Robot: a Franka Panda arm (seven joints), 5 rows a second.
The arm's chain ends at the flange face. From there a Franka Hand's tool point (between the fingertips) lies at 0.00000 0.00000 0.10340 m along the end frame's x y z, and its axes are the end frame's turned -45 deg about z.
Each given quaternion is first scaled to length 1.
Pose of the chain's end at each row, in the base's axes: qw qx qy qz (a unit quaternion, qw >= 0); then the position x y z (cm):
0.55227 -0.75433 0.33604 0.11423 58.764 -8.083 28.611
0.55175 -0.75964 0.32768 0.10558 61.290 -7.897 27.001
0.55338 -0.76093 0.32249 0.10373 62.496 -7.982 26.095
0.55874 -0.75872 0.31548 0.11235 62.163 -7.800 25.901
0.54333 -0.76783 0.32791 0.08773 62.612 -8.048 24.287
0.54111 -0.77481 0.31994 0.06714 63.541 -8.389 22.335
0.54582 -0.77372 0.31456 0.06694 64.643 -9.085 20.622
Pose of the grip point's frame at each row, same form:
0.55395 -0.82551 0.02179 -0.10581 60.820 1.326 24.848
0.55015 -0.82721 0.01204 -0.11360 63.370 1.486 23.187
0.55095 -0.82642 0.00675 -0.11594 64.554 1.418 22.310
0.55920 -0.82170 0.00112 -0.11002 64.045 1.700 22.278
0.53555 -0.83487 0.00911 -0.12687 64.903 1.174 20.211
0.52561 -0.83827 -0.00092 -0.14504 66.045 0.725 18.143
0.52989 -0.83520 -0.00547 -0.14703 67.123 0.084 16.536

